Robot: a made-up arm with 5 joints. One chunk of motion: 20 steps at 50 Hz.
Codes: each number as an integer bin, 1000 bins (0 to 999) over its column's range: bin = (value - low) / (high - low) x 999, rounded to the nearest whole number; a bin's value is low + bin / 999 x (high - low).
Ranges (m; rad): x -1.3..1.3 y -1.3..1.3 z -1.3..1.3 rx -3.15..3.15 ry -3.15..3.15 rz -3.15..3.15
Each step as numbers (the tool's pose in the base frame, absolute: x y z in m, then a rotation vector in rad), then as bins.
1 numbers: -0.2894 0.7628 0.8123 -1.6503 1.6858 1.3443
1 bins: 388 793 812 238 767 713
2 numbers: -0.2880 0.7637 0.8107 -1.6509 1.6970 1.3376
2 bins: 389 793 811 238 769 712
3 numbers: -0.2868 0.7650 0.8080 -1.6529 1.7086 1.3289
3 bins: 389 793 810 237 770 710
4 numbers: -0.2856 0.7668 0.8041 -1.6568 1.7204 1.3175
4 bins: 390 794 808 237 772 708
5 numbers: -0.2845 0.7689 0.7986 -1.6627 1.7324 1.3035
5 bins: 390 795 806 236 774 706
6 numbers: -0.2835 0.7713 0.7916 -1.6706 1.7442 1.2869
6 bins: 391 796 804 235 776 704
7 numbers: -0.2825 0.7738 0.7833 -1.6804 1.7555 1.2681
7 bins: 391 797 800 233 778 701
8 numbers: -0.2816 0.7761 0.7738 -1.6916 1.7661 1.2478
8 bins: 391 798 797 231 780 697
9 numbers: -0.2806 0.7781 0.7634 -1.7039 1.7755 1.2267
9 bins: 392 798 793 229 781 694
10 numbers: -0.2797 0.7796 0.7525 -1.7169 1.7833 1.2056
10 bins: 392 799 789 227 782 691
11 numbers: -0.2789 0.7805 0.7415 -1.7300 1.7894 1.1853
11 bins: 392 799 784 225 783 687
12 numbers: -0.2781 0.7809 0.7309 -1.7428 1.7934 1.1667
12 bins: 393 800 780 223 784 685
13 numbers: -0.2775 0.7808 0.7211 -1.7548 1.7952 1.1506
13 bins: 393 800 777 221 784 682
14 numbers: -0.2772 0.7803 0.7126 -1.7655 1.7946 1.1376
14 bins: 393 799 773 220 784 680
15 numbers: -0.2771 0.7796 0.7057 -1.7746 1.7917 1.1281
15 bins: 393 799 771 218 784 678
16 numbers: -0.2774 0.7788 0.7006 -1.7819 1.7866 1.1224
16 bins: 393 799 769 217 783 677
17 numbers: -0.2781 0.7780 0.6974 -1.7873 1.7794 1.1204
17 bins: 393 798 767 216 782 677
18 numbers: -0.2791 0.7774 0.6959 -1.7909 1.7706 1.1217
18 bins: 392 798 767 216 780 677
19 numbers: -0.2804 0.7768 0.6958 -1.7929 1.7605 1.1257
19 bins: 392 798 767 215 779 678
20 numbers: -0.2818 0.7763 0.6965 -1.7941 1.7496 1.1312
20 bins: 391 798 767 215 777 679
